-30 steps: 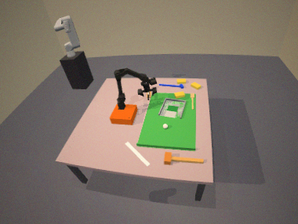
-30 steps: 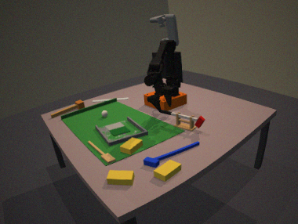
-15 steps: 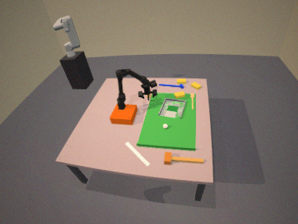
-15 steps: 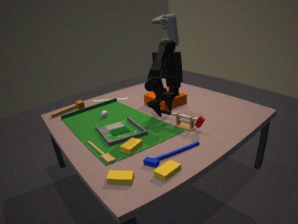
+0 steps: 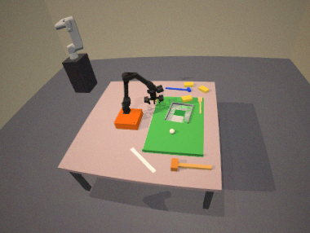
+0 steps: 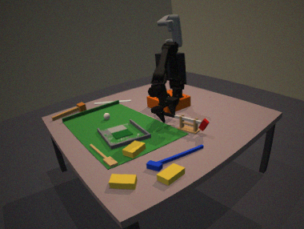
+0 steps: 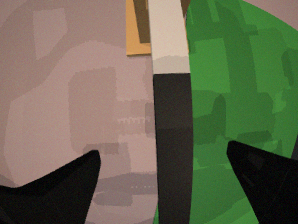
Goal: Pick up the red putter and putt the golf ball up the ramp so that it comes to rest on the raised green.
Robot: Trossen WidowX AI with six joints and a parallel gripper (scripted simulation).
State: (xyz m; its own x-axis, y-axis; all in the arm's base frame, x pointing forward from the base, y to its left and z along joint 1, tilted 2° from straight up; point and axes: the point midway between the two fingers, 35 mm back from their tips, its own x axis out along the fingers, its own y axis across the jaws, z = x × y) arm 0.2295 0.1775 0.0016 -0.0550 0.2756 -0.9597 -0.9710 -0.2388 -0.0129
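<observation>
The red putter lies 11 cm to the left of my gripper tip, 3 cm behind it and 3 cm above it. From my gripper tip the other things lie so: wooden stand: 13 cm to the left, 3 cm behind; blue putter: 30 cm to the left, 20 cm ahead, 2 cm below; green mat: 25 cm ahead, 20 cm to the right, 3 cm below.
</observation>
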